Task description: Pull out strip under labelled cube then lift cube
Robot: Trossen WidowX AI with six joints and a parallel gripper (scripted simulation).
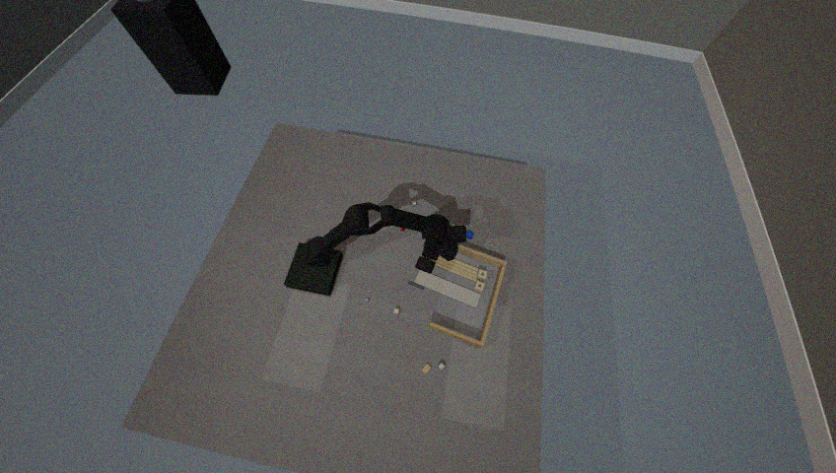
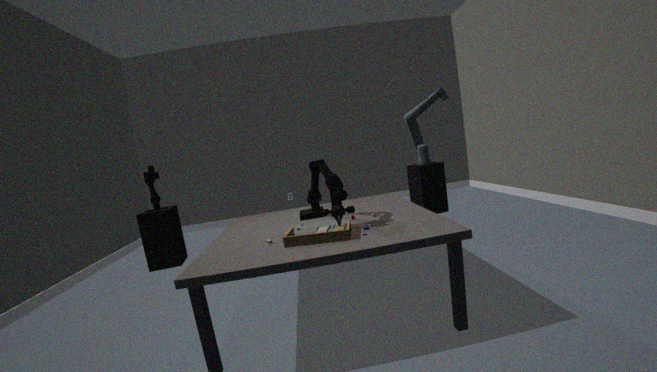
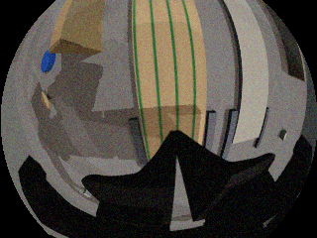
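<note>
Right now the strip is 90 mm ahead of my gripper tip and 30 mm to the right of it. Round my gripper tip: blue object 150 mm ahead, 100 mm to the left; then red cylinder 120 mm to the left, 120 mm behind, 10 mm above.
</note>
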